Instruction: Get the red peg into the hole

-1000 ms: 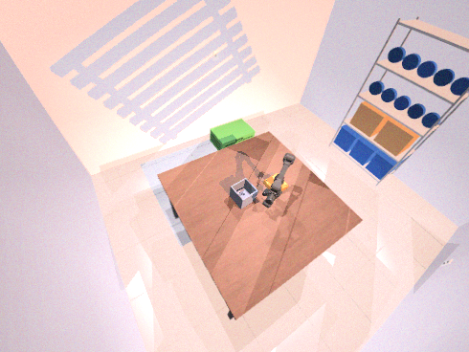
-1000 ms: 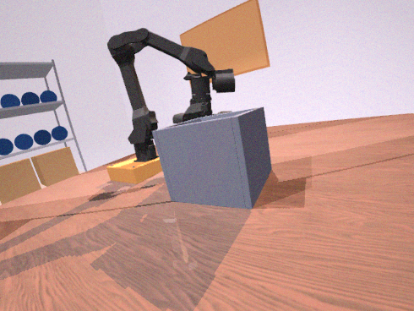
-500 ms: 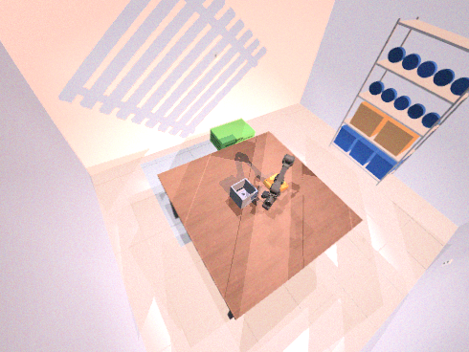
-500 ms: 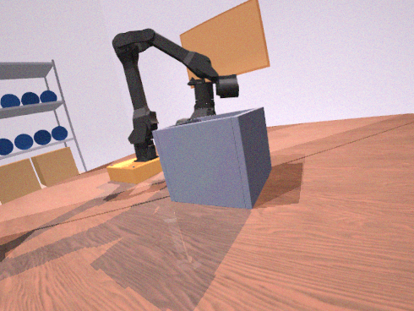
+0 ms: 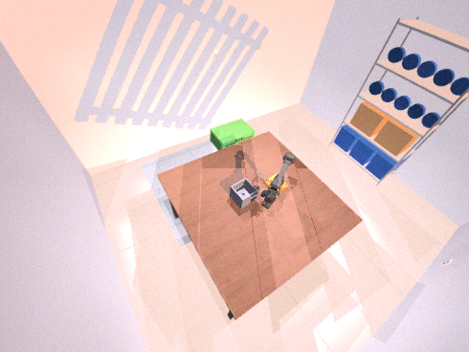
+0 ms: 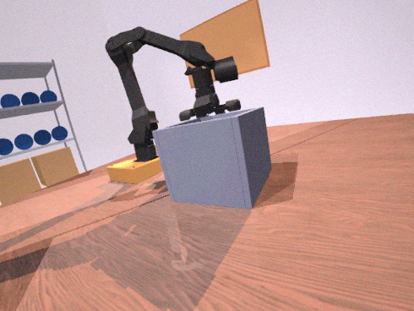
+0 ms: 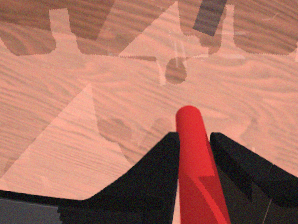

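The plate is 110 mm ahead of my gripper tip, 210 mm to the right of it and 20 mm below it. Round my gripper tip: red peg (10 mm above).
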